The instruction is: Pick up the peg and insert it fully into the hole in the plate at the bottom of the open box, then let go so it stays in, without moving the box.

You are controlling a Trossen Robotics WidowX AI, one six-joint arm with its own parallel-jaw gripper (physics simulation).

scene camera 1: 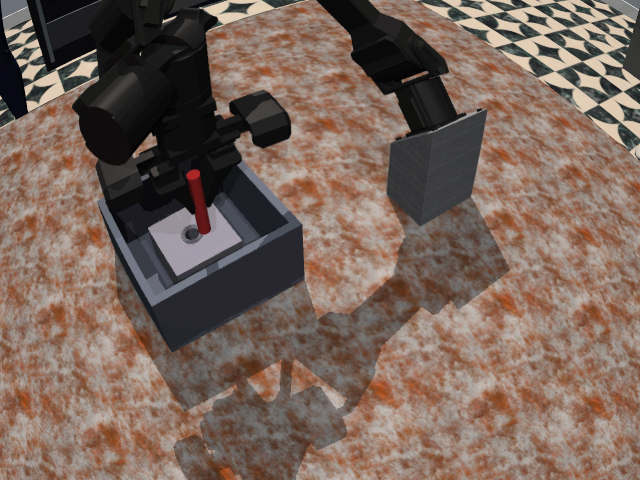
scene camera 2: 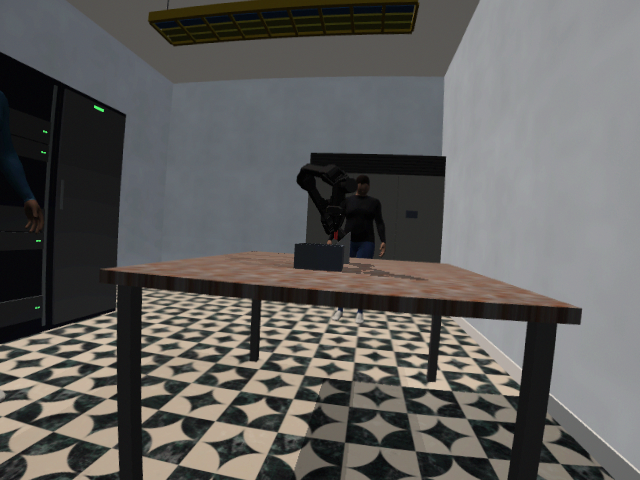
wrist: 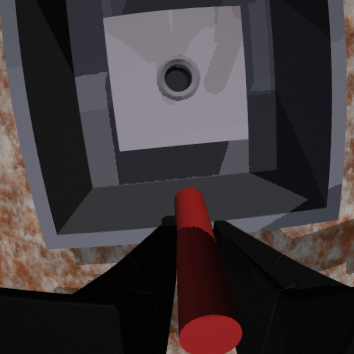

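Seen in the pictures: gripper, fingertip midpoint: (scene camera 1: 199,208) (scene camera 2: 336,231) (wrist: 194,231); arm's base, link origin: (scene camera 1: 437,125) (scene camera 2: 342,238).
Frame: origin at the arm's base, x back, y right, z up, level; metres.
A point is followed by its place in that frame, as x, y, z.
The red peg (scene camera 1: 200,206) @[-0.313, 0.041, 0.038] (scene camera 2: 335,235) @[-0.317, 0.050, 0.013] (wrist: 205,280) @[-0.311, 0.054, 0.065] is close to upright in my gripper (scene camera 1: 196,198) @[-0.311, 0.048, 0.029] (wrist: 194,231) @[-0.311, 0.048, 0.029], which is shut on it. The open grey box (scene camera 1: 232,289) @[-0.310, 0.013, -0.073] (scene camera 2: 318,256) @[-0.397, 0.114, -0.074] (wrist: 338,100) @[-0.215, 0.079, -0.029] stands on the table. The pale square plate (scene camera 1: 180,258) @[-0.334, 0.086, -0.069] (wrist: 140,120) @[-0.332, 0.084, -0.069] lies at its bottom, with a round hole (scene camera 1: 191,234) (wrist: 178,78) in it. The peg's lower end is outside the hole: in scene camera 1 it appears just right of the hole, and in the wrist view it overlaps the near box wall. In scene camera 2 the visible peg is above the box rim.
A grey angular block (scene camera 1: 444,165) @[-0.024, -0.035, -0.030] at the end of a dark arm-like part (scene camera 1: 423,98) @[-0.016, 0.014, 0.044] is right of the box. The box walls surround the plate, and my gripper is close to the rear walls in scene camera 1. A person (scene camera 2: 362,217) stands behind the table (scene camera 2: 232,273) @[-0.645, 0.381, -0.127].
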